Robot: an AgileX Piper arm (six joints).
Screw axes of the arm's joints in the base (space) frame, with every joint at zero. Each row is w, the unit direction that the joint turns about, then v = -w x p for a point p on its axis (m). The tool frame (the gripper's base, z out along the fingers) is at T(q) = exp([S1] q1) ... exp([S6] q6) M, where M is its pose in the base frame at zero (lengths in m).
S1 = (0, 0, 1, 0.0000, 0.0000, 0.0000)
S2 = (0, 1, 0, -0.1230, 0.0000, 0.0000)
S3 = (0, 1, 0, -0.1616, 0.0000, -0.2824)
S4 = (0.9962, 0, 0.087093, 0.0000, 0.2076, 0.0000)
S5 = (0, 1, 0, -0.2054, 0.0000, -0.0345)
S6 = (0.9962, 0, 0.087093, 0.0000, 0.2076, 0.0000)
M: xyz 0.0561 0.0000 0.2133 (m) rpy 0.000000 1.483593 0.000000 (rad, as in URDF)
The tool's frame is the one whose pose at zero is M.
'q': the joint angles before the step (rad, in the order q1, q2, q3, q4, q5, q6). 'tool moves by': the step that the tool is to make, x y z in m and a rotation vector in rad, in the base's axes. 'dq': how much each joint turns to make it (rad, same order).
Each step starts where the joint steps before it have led.
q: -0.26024, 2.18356, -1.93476, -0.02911, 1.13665, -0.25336
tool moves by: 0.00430, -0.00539, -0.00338, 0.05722, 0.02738, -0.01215
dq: -0.01778, 0.04334, -0.06791, 0.05200, 0.06613, -0.01399
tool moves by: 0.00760, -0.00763, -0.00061, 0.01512, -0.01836, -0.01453
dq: -0.01442, 0.04061, -0.07022, 0.02020, 0.01631, -0.00187
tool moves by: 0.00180, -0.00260, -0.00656, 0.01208, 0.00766, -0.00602
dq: -0.00572, 0.01829, -0.00844, 0.00956, 0.00103, -0.00075
